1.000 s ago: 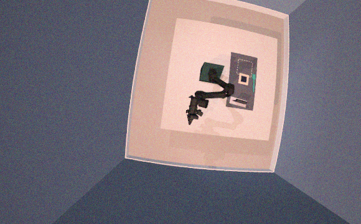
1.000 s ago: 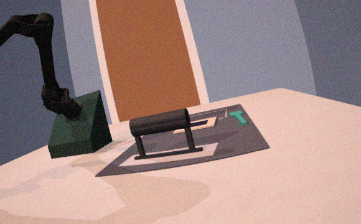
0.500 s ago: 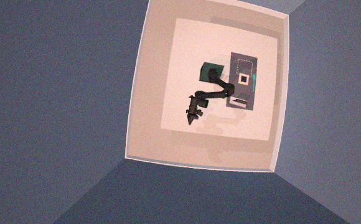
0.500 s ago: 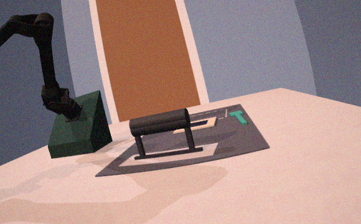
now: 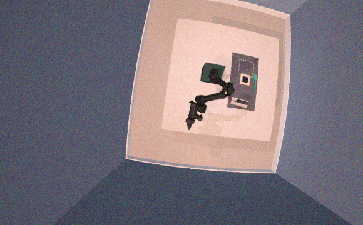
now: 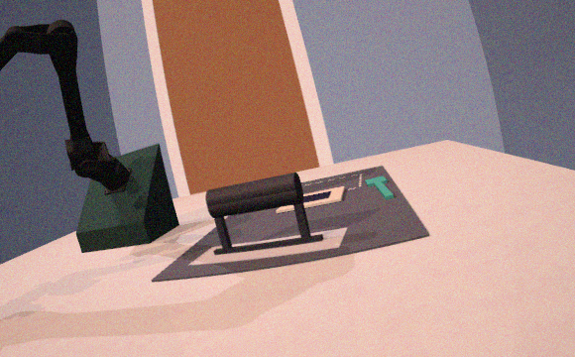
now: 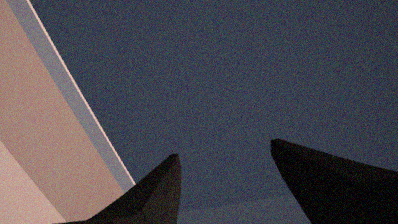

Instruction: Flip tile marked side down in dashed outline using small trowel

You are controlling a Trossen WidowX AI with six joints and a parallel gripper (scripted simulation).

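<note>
Right now the trowel is 500 mm ahead of my gripper tip, 360 mm to the left of it and 280 mm below it. Also, from my gripper tip: cream tile (630 mm to the left, 540 mm ahead, 320 mm below); then teal t-shaped piece (670 mm ahead, 640 mm to the left, 320 mm below); then grey mat (610 mm to the left, 530 mm ahead, 340 mm below).
</note>
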